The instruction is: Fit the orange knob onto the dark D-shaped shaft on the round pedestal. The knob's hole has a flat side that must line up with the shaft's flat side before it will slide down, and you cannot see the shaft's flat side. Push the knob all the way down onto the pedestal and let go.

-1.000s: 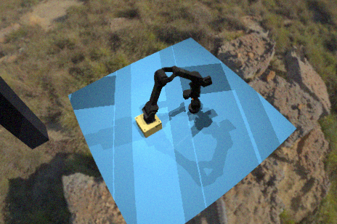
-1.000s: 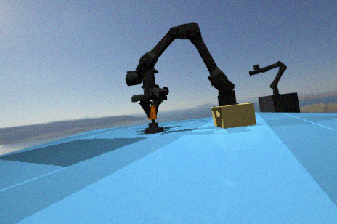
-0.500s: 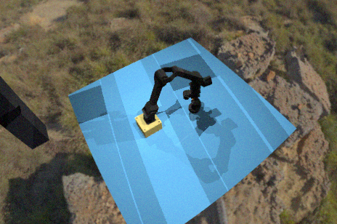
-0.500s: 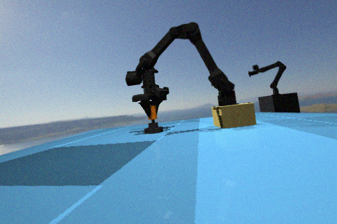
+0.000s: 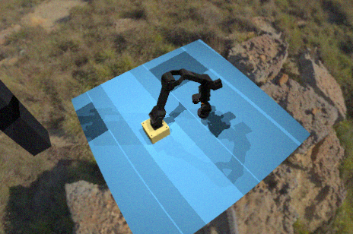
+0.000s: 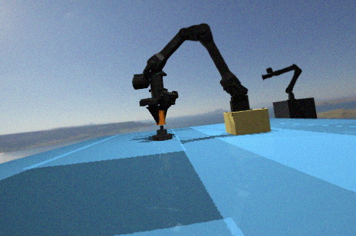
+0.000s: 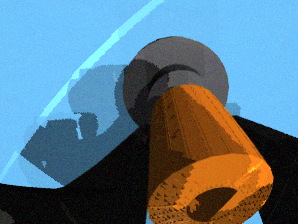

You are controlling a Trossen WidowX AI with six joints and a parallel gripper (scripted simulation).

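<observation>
Right now my gripper tip is 2 cm below the orange knob. The rest, counted from my gripper tip: pedestal: 4 cm below.
</observation>
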